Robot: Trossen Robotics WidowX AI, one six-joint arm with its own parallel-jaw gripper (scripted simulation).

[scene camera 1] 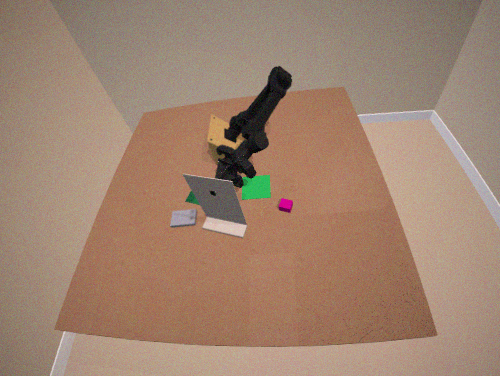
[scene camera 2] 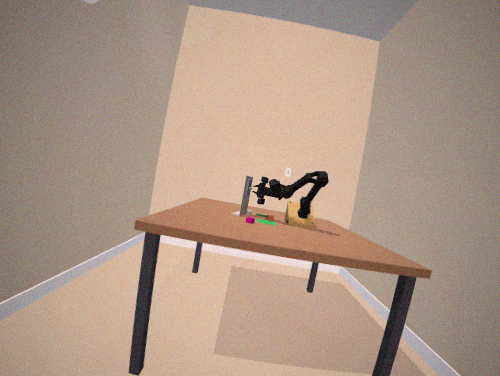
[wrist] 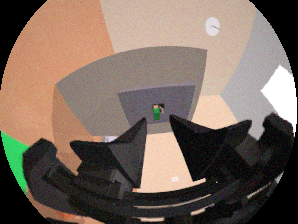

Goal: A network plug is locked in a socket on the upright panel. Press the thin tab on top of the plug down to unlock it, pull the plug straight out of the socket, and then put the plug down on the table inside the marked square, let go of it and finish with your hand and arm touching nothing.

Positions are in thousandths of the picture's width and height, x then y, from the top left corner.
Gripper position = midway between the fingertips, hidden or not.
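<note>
There's a grey upright panel (scene camera 1: 437, 531), and the wrist view has that panel too (wrist: 364, 431). You'd also see my gripper (scene camera 1: 433, 491), and it's there in the wrist view as well (wrist: 532, 533).
</note>
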